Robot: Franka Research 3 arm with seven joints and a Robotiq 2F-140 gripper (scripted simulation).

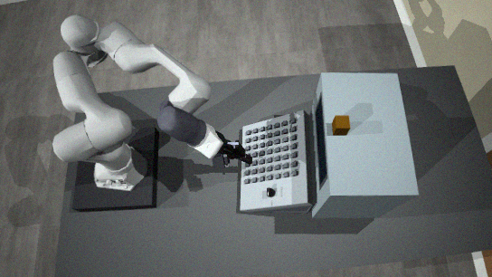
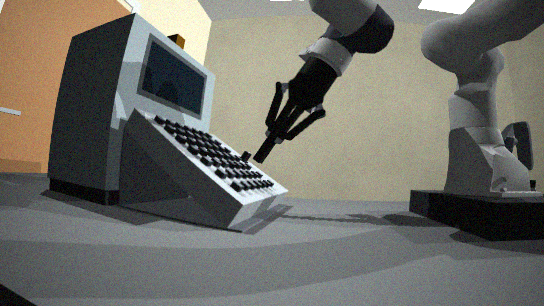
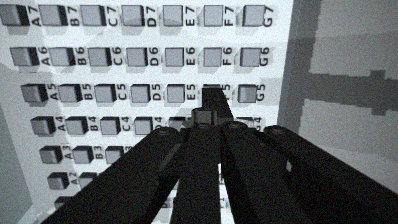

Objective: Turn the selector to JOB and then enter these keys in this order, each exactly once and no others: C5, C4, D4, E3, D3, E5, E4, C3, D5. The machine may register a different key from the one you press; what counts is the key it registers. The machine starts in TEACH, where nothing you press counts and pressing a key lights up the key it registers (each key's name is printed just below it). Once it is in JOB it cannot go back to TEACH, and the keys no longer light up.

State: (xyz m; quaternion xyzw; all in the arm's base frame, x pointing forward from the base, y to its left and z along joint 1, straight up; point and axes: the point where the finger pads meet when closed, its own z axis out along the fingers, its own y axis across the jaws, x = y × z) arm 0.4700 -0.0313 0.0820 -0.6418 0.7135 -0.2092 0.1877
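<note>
Right now my hand is 60 mm short of the E5 key, 10 mm to the left of it and 40 mm above it. The rest, counted from my hand: C6 key (120 mm ahead, 50 mm to the right); E6 key (60 mm ahead, 40 mm to the right, 40 mm below); D6 key (90 mm ahead, 40 mm to the right, 20 mm below).
</note>
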